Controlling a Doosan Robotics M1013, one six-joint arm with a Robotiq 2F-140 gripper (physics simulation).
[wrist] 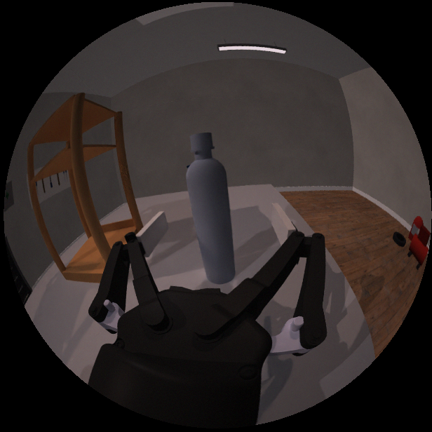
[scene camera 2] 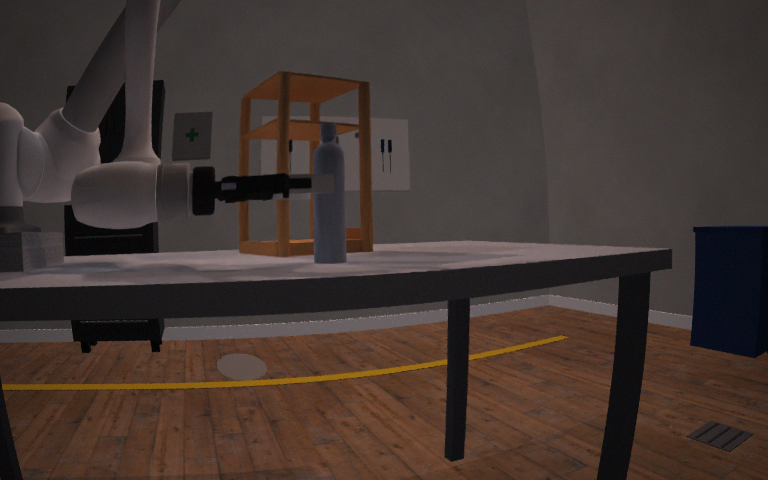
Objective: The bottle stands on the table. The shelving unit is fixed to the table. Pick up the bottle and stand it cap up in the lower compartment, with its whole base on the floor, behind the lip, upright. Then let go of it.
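Frame: origin at the arm's base, x ahead, y up, z right, level; metres.
Seen in the pictures: gripper, fingertip midpoint: point(scene camera 2: 320, 187).
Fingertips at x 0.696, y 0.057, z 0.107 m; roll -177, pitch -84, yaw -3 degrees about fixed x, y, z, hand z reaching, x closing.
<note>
Offsets run from my fingertips to a thing's top centre. "pt": to the spot under its first point. Level surfaces: height alone.
The grey-blue bottle {dx +0.015, dy +0.105, dz -0.011 m} point(scene camera 2: 329, 226) point(wrist: 214, 220) stands upright, cap up, on the table {dy -0.118 m} point(scene camera 2: 481, 254) point(wrist: 255, 200). My gripper point(scene camera 2: 325, 183) point(wrist: 216, 216) is open and level, at about the middle of the bottle's height. Its pale finger pads stand on either side of the bottle, with a gap on both sides in the wrist view. In the scene view a pad overlaps the bottle's body. The orange shelving unit {dx +0.002, dy +0.268, dz -0.350 m} point(scene camera 2: 283, 164) point(wrist: 80, 160) stands behind the bottle in the scene view and to the left in the wrist view. Its lower compartment has a low lip around the floor.
The unit's corner post nearest the gripper rises close beside the left finger in the wrist view. The unit's middle shelf {pt dx -0.080, dy +0.156, dz -0.313 m} point(scene camera 2: 266, 130) point(wrist: 55, 162) lies above the lower compartment. The table's right edge runs beyond the right finger in the wrist view. A blue bin point(scene camera 2: 727, 288) stands off the table.
</note>
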